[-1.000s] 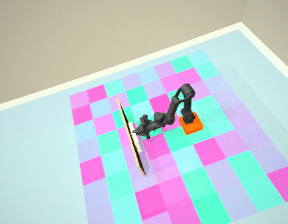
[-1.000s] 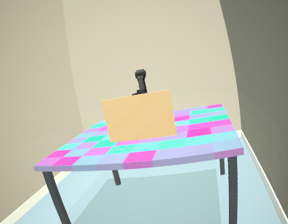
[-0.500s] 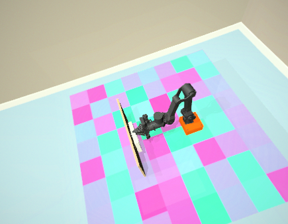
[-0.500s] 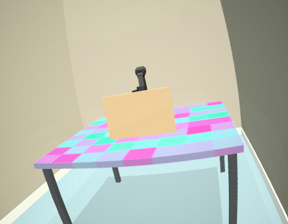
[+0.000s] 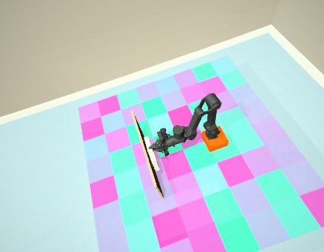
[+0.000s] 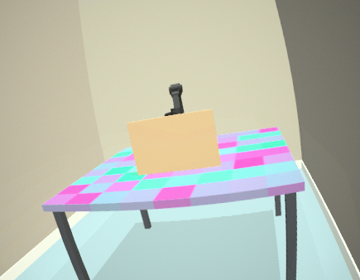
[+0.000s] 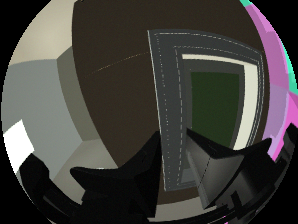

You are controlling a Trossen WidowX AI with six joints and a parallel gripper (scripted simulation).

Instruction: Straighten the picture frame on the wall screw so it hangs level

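Now: gripper tip 50 mm above the picture frame and 10 mm to the right of it. The rest, counted from my gripper tip: tan wall panel: 70 mm below, 20 mm ahead.
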